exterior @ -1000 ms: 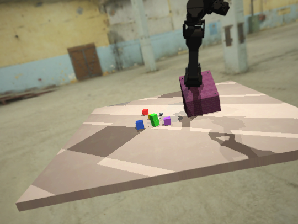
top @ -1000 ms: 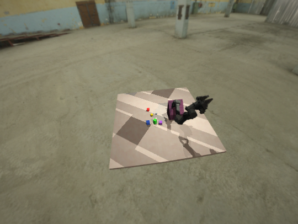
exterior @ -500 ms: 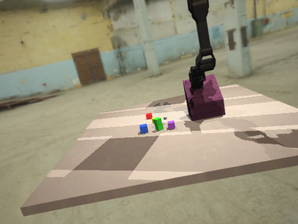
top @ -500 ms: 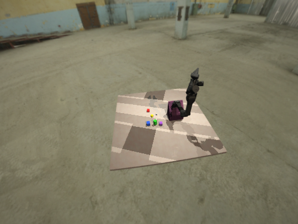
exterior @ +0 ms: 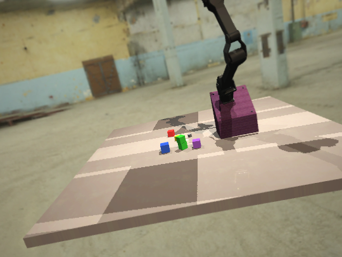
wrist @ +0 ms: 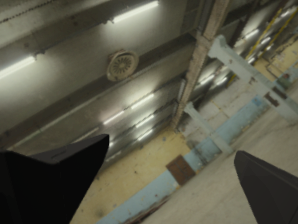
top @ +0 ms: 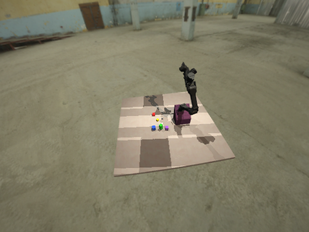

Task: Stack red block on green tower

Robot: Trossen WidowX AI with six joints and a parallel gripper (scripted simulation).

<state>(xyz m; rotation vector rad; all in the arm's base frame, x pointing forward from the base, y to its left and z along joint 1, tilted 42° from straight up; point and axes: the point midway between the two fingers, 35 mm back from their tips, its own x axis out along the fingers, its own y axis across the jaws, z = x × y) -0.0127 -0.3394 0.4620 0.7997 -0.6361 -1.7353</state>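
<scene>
Now: gripper tip 300 mm short of the red block, 190 mm to the left of it and 760 mm above it. From my gripper tip the other things lie so: purple block 190 mm ahead, 100 mm to the left, 760 mm below; blue block 350 mm ahead, 50 mm to the left, 750 mm below; yellow block 270 mm ahead, 80 mm to the right, 760 mm below.
</scene>
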